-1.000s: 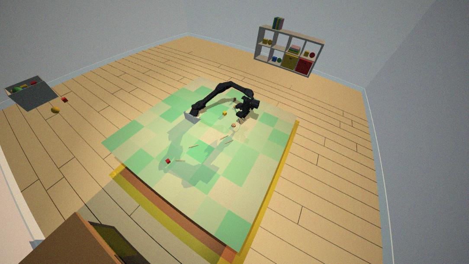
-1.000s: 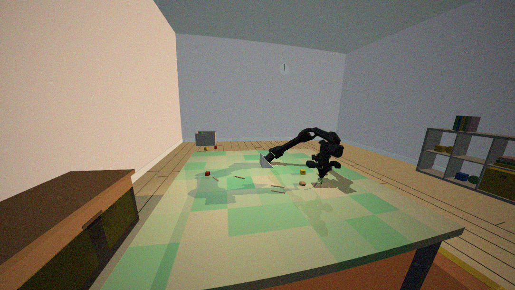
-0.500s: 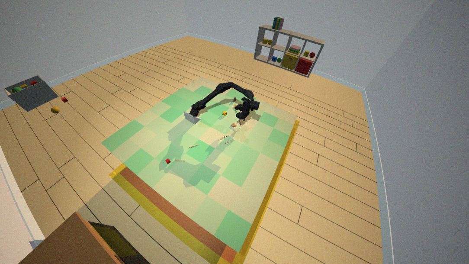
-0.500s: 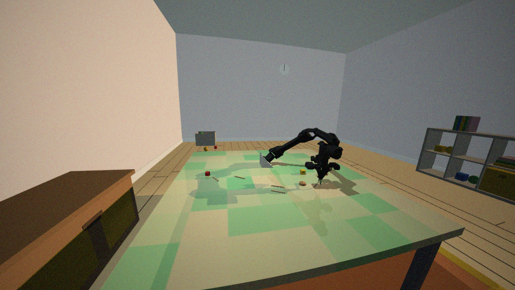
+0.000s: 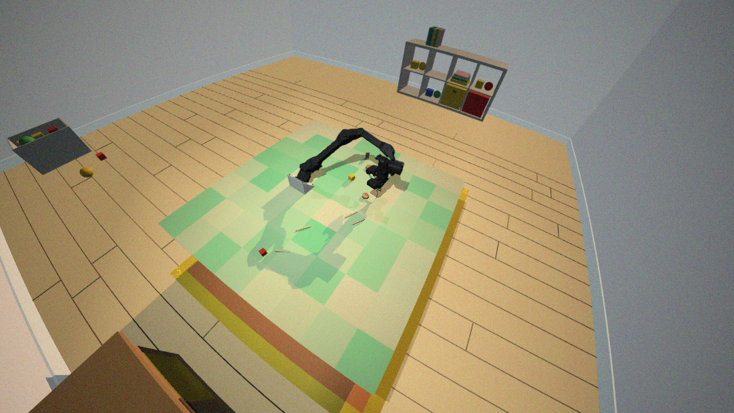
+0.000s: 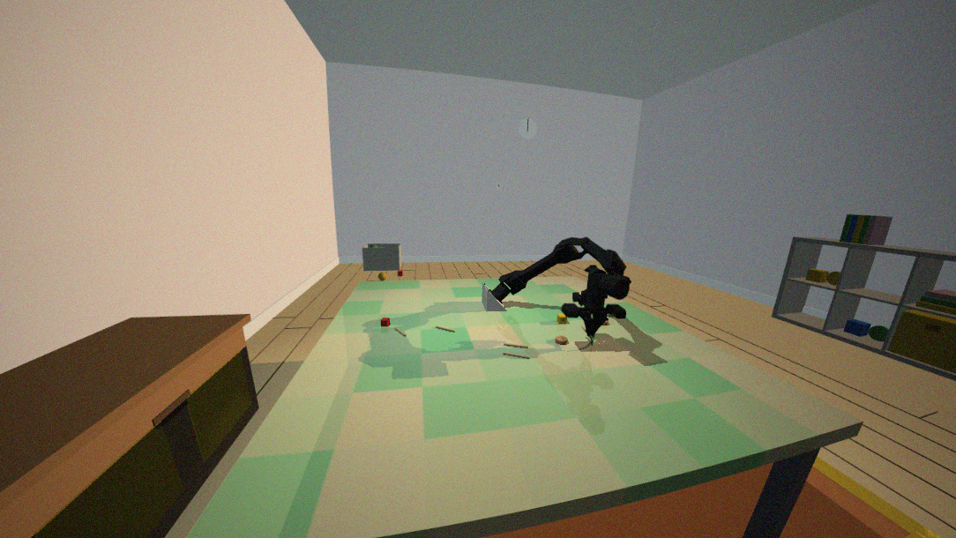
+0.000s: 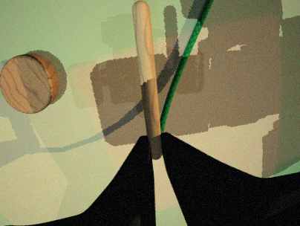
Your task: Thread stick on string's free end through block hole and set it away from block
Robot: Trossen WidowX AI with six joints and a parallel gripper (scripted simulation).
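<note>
My gripper tip is 7 cm to the left of the wooden disc, 5 cm past it and 3 cm above it. Round my gripper tip: thin wooden stick 1 cm behind; then round wooden button 18 cm to the left, 15 cm behind, 3 cm below; then yellow wooden block 20 cm behind, 3 cm below, 2 cm to the left.
</note>
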